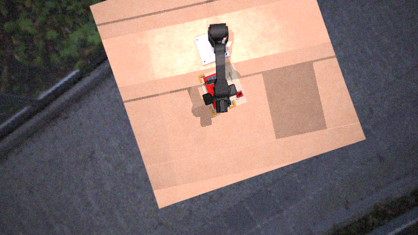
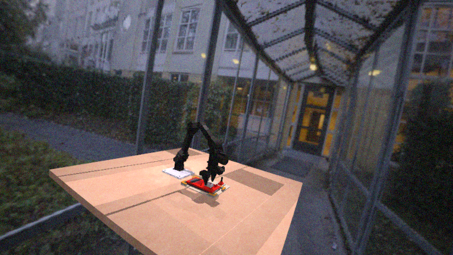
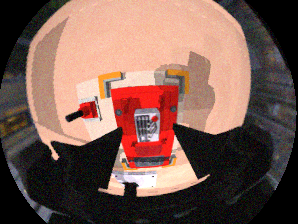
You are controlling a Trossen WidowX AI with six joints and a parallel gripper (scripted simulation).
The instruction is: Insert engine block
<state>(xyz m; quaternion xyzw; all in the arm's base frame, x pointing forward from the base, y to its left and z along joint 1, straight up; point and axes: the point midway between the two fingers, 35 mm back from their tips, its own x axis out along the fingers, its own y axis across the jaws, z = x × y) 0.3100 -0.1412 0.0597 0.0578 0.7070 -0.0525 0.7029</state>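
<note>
The grey engine block is 1 cm to the left of my gripper tip and 1 cm below it.
</note>
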